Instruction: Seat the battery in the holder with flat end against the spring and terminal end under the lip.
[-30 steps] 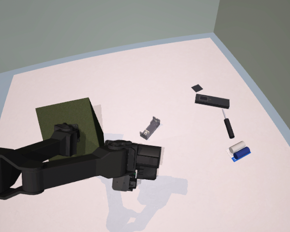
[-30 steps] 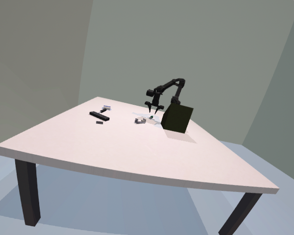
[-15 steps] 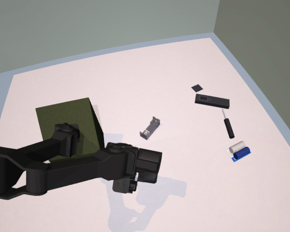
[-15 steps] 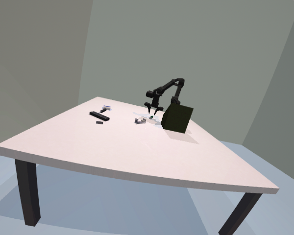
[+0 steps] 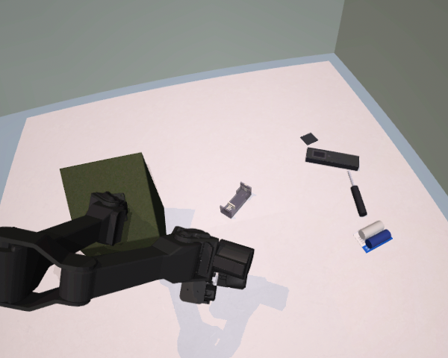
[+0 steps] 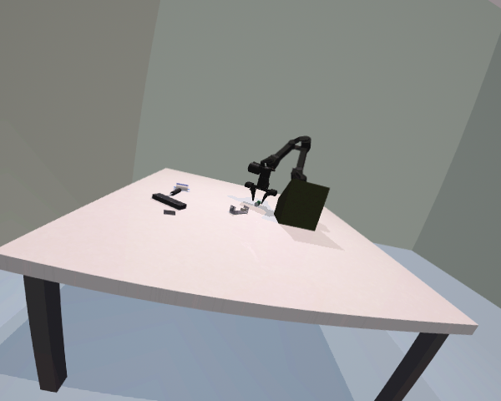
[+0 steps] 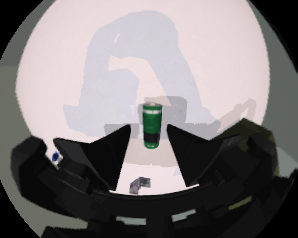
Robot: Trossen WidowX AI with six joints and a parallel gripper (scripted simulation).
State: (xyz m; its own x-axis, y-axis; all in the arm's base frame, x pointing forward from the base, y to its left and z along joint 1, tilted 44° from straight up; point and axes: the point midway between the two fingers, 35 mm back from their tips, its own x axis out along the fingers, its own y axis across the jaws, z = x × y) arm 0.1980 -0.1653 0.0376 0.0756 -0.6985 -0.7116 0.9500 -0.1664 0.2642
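Now: the green battery right at my gripper tip. From my gripper tip the other things lie so: black remote: 410 mm ahead, 320 mm to the left; then screwdriver: 430 mm ahead, 190 mm to the left, 10 mm below; then blister card: 430 mm ahead, 50 mm to the left, 10 mm below.
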